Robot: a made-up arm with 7 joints. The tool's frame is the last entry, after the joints.
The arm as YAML. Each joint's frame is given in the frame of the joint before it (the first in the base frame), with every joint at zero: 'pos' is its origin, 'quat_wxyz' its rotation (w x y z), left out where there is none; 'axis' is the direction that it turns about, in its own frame. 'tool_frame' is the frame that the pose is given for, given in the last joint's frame.
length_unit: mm
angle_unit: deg
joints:
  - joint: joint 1
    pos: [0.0, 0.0, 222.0]
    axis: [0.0, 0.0, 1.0]
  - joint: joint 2
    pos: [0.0, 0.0, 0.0]
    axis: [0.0, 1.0, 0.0]
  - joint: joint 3
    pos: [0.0, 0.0, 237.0]
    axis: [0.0, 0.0, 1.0]
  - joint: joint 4
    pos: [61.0, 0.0, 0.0]
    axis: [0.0, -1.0, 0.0]
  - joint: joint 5
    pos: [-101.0, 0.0, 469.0]
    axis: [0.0, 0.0, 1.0]
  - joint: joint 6
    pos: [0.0, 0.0, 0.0]
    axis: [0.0, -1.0, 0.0]
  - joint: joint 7
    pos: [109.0, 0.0, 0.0]
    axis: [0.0, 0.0, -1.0]
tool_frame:
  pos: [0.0, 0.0, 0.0]
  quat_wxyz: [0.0, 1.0, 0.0, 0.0]
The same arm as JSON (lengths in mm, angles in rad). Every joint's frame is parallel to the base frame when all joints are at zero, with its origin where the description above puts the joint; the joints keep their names.
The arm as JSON. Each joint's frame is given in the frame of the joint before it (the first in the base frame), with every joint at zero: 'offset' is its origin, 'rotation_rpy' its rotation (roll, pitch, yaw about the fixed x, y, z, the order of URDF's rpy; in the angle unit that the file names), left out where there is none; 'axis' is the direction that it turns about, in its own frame. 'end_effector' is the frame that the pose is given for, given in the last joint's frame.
{
  "length_unit": "mm",
  "angle_unit": "rad",
  "chain": [
    {
      "id": "joint 1",
      "offset": [
        0.0,
        0.0,
        222.0
      ],
      "axis": "+z"
    },
    {
      "id": "joint 2",
      "offset": [
        0.0,
        0.0,
        0.0
      ],
      "axis": "+y"
    },
    {
      "id": "joint 3",
      "offset": [
        0.0,
        0.0,
        237.0
      ],
      "axis": "+z"
    },
    {
      "id": "joint 4",
      "offset": [
        61.0,
        0.0,
        0.0
      ],
      "axis": "-y"
    },
    {
      "id": "joint 5",
      "offset": [
        -101.0,
        0.0,
        469.0
      ],
      "axis": "+z"
    },
    {
      "id": "joint 6",
      "offset": [
        0.0,
        0.0,
        0.0
      ],
      "axis": "-y"
    },
    {
      "id": "joint 7",
      "offset": [
        109.0,
        0.0,
        0.0
      ],
      "axis": "-z"
    }
  ],
  "end_effector": {
    "offset": [
      0.0,
      0.0,
      0.0
    ],
    "rotation_rpy": [
      3.1416,
      0.0,
      0.0
    ]
  }
}

